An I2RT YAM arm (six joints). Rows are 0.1 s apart.
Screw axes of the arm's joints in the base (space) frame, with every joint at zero. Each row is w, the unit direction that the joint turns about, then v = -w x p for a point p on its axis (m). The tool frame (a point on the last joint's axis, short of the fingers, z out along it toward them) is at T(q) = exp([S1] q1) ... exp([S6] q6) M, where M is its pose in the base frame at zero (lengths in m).
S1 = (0, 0, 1, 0.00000, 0.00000, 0.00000)
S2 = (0, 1, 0, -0.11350, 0.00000, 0.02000)
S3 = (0, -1, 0, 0.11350, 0.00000, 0.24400)
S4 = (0, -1, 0, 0.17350, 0.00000, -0.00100)
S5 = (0, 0, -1, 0.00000, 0.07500, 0.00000)
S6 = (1, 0, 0, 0.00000, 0.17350, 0.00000)
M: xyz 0.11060 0.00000 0.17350 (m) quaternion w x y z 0.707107 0 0.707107 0
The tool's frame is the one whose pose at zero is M.
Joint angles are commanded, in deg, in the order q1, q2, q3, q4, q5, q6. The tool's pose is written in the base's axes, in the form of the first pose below.
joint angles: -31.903 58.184 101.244 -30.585 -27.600 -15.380
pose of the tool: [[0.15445, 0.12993, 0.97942], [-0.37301, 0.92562, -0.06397], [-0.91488, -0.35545, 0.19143]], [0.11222, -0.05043, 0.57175]
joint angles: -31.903 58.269 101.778 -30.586 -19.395 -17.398
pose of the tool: [[0.11428, 0.27025, 0.95598], [-0.40337, 0.89202, -0.20395], [-0.90787, -0.36230, 0.21095]], [0.11015, -0.05465, 0.57429]
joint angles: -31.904 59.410 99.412 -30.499 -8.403 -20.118
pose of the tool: [[-0.00614, 0.42424, 0.90553], [-0.39699, 0.83009, -0.39159], [-0.91780, -0.36189, 0.16333]], [0.12370, -0.07088, 0.56224]
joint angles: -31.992 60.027 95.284 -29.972 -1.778 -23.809
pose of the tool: [[-0.13172, 0.49204, 0.86055], [-0.39347, 0.77085, -0.50098], [-0.90985, -0.40459, 0.09207]], [0.13853, -0.08524, 0.54271]
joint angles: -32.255 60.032 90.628 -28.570 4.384 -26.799
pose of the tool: [[-0.24236, 0.54612, 0.80188], [-0.37863, 0.70774, -0.59644], [-0.89325, -0.44817, 0.03525]], [0.14900, -0.09725, 0.52242]
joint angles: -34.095 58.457 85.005 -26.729 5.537 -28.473
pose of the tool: [[-0.30639, 0.55945, 0.77015], [-0.36561, 0.67784, -0.63785], [-0.87889, -0.47701, -0.00314]], [0.15018, -0.10581, 0.50132]
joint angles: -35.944 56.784 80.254 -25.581 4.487 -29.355
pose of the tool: [[-0.34389, 0.55060, 0.76064], [-0.35432, 0.67408, -0.64813], [-0.86959, -0.49240, -0.03672]], [0.14865, -0.11122, 0.48294]
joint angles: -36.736 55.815 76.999 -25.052 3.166 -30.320
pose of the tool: [[-0.37045, 0.52636, 0.76532], [-0.35248, 0.68265, -0.64012], [-0.85937, -0.50690, -0.06736]], [0.14927, -0.11386, 0.46898]
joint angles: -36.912 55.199 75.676 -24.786 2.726 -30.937
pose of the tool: [[-0.37943, 0.51620, 0.76783], [-0.35724, 0.68380, -0.63624], [-0.85347, -0.51571, -0.07505]], [0.14859, -0.11373, 0.46397]
